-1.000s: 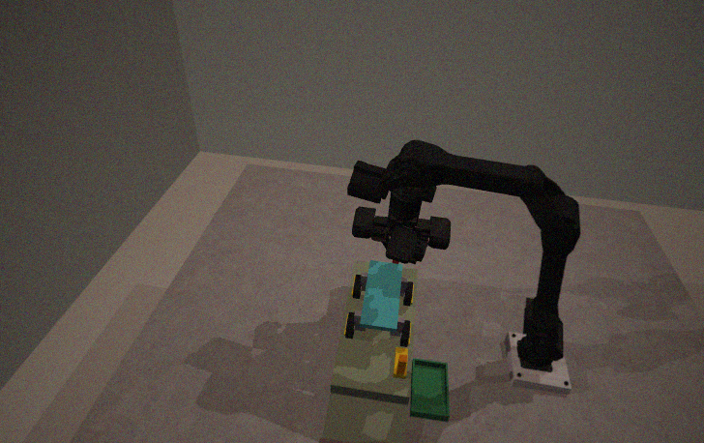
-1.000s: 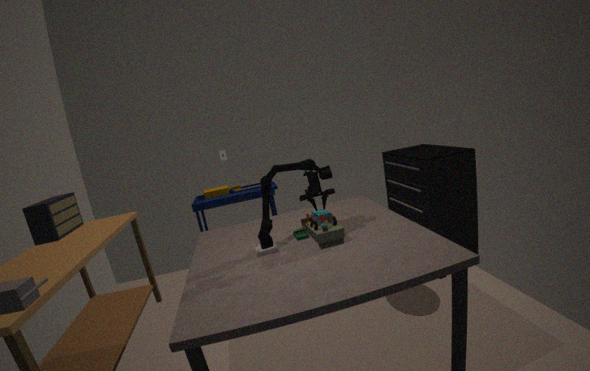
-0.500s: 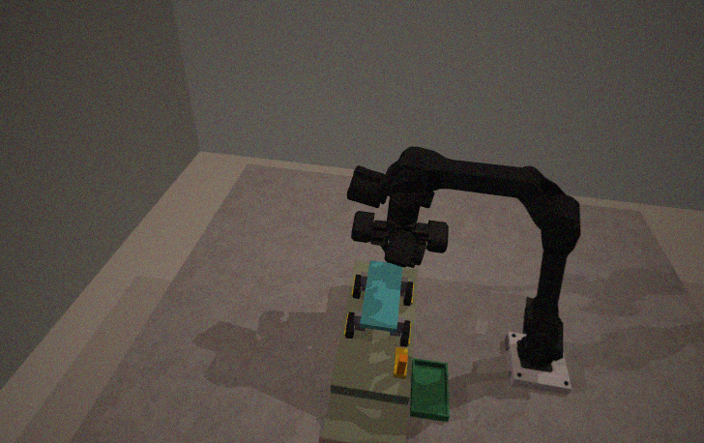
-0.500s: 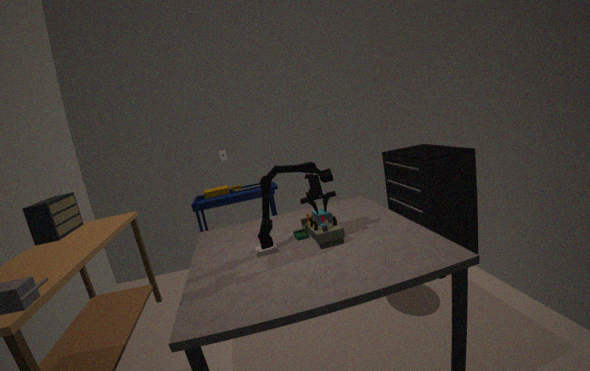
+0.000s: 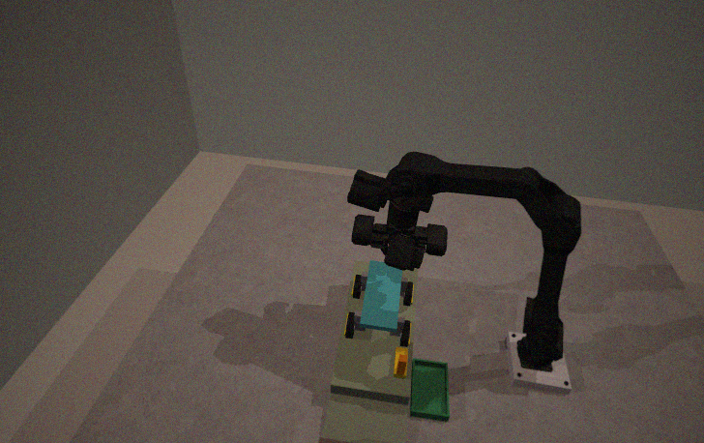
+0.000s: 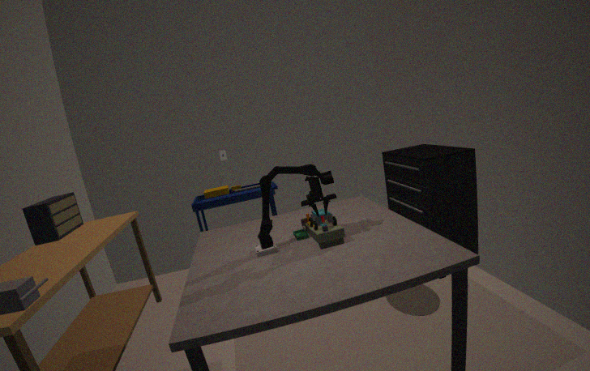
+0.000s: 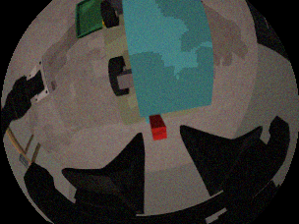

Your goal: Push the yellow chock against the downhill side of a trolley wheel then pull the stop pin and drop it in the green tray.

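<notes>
Right now the red-headed stop pin is 40 mm below my gripper tip and 10 mm to the right of it. The rest, counted from my gripper tip: yellow chock (200 mm to the left, 80 mm below, 30 mm behind); then green tray (210 mm to the left, 170 mm below, 90 mm behind); then trolley (100 mm to the left, 50 mm below, 20 mm ahead).
</notes>
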